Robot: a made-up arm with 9 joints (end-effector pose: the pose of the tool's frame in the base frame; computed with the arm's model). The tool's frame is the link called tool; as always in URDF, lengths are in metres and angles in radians.
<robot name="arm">
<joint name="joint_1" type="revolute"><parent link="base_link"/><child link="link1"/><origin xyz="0 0 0.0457"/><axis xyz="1 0 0"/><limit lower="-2.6" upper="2.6"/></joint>
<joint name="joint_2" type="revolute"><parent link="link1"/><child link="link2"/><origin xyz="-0.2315 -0.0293 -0.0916"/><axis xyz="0 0 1"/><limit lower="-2.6" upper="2.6"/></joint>
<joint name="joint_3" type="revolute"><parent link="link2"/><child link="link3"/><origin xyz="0.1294 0.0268 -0.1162"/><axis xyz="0 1 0"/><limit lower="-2.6" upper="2.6"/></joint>
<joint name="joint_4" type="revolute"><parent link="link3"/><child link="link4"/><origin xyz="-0.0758 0.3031 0.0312"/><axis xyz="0 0 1"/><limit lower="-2.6" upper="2.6"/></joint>
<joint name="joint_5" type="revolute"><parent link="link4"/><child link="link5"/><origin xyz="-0.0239 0.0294 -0.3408"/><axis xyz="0 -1 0"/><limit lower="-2.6" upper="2.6"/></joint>
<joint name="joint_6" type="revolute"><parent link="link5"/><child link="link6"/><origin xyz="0.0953 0.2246 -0.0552"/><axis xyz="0 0 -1"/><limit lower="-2.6" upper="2.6"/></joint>
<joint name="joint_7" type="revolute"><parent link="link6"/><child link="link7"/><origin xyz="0.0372 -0.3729 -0.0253"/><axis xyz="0 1 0"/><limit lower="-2.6" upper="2.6"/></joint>
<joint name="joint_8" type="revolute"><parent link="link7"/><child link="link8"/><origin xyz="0.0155 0.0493 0.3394"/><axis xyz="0 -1 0"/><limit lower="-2.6" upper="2.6"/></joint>
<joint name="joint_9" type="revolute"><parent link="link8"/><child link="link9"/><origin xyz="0.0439 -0.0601 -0.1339"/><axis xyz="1 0 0"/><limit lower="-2.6" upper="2.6"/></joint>
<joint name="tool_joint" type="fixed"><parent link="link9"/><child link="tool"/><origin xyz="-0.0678 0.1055 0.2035"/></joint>
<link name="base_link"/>
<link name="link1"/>
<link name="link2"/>
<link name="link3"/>
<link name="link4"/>
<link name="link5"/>
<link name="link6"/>
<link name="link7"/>
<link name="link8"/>
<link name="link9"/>
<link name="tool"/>
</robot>
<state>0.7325 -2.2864 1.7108 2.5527 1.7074 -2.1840 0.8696 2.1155 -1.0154</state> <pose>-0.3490 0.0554 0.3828 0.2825 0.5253 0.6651 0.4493</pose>
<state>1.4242 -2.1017 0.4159 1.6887 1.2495 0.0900 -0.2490 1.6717 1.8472</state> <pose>-0.2960 0.3893 -0.4211 0.2196 -0.0709 -0.9725 -0.0308</pose>
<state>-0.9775 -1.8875 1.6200 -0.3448 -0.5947 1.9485 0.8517 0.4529 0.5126</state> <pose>0.1696 -0.2036 0.4031 0.4548 -0.0698 -0.3342 0.8226</pose>
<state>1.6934 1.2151 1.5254 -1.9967 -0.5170 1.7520 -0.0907 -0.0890 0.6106</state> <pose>-0.4138 0.4295 0.4515 0.4848 -0.1312 0.0919 -0.8599</pose>
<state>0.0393 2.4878 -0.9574 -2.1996 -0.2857 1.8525 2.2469 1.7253 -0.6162</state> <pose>-1.0678 -0.0061 -0.3932 0.4540 -0.1561 0.8102 -0.3364</pose>
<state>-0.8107 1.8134 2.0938 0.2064 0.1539 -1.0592 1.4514 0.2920 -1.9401</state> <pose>-0.7438 -0.4754 0.2801 0.5594 -0.3077 -0.3888 -0.6642</pose>
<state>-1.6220 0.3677 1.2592 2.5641 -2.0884 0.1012 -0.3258 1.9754 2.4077</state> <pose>-0.9558 -0.3583 -0.4294 0.1318 -0.6061 -0.5932 0.5133</pose>
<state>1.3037 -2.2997 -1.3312 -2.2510 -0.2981 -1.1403 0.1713 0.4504 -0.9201</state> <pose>-0.5332 0.2252 -0.2684 0.0322 0.4194 -0.3343 0.8434</pose>
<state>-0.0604 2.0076 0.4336 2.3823 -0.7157 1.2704 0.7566 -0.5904 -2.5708</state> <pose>-0.2860 -0.0578 -0.1644 0.7161 0.2464 0.6497 -0.0667</pose>
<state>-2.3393 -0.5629 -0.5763 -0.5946 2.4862 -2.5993 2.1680 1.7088 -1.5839</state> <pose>0.4473 -0.1091 -0.2114 0.8852 -0.2534 -0.1597 0.3560</pose>
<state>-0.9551 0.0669 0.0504 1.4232 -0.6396 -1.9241 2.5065 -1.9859 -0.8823</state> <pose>-0.8475 -0.5752 -0.6260 0.7201 0.3575 0.3160 0.5038</pose>
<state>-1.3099 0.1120 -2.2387 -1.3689 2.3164 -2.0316 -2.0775 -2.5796 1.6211</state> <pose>-0.5698 -0.2138 -0.6974 0.4244 -0.2333 -0.8636 0.1399</pose>
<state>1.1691 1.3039 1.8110 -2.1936 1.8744 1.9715 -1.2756 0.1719 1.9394</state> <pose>-0.2701 0.1332 -0.7459 0.1073 0.1822 0.9021 -0.3761</pose>
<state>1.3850 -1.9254 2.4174 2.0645 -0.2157 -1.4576 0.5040 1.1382 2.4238</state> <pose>0.2568 -0.8091 -0.5271 0.4457 0.2081 0.6322 -0.5987</pose>
